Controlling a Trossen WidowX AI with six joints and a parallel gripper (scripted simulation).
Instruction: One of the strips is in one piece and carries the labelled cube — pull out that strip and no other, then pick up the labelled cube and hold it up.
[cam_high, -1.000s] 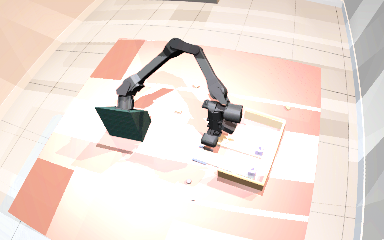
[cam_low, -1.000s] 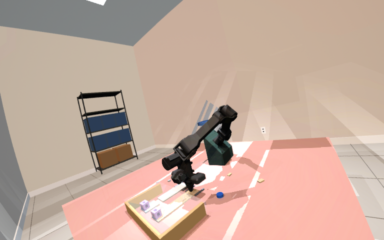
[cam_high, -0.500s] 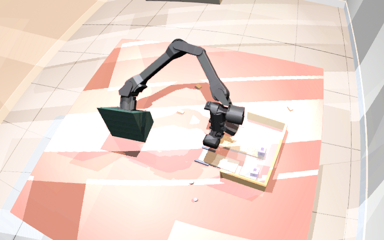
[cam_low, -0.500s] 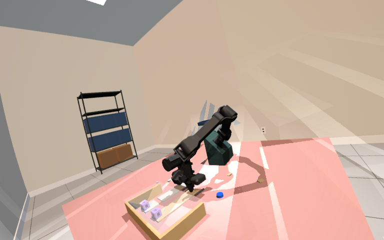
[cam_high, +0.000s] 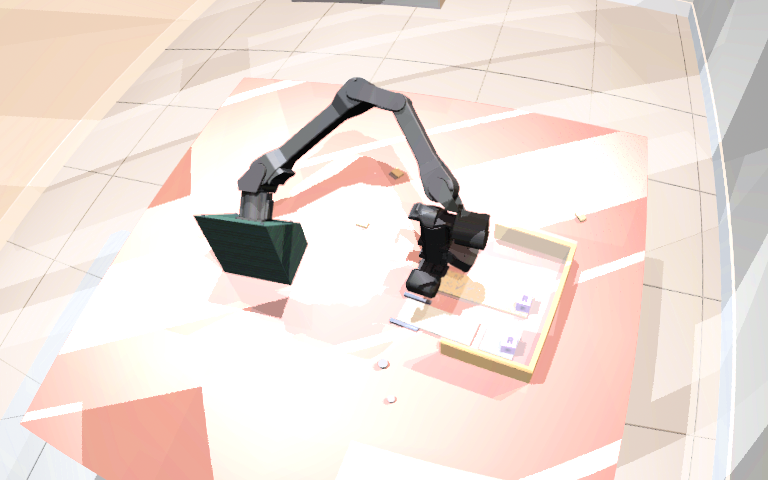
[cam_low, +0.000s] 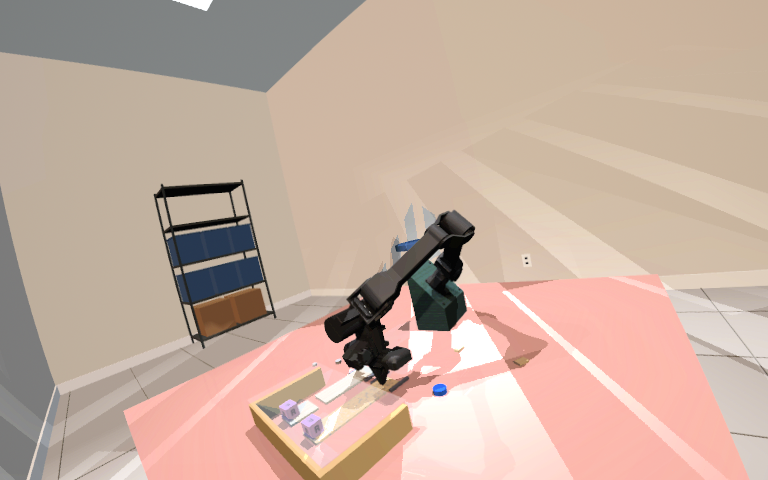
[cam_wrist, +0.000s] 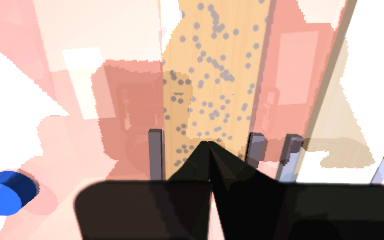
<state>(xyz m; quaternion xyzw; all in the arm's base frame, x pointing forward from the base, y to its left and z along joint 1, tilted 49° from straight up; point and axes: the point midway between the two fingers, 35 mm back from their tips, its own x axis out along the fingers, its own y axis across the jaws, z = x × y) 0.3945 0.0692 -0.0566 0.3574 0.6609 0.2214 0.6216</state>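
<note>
The blue disc lies 15 cm to the left of my gripper tip and 1 cm behind it.
</note>
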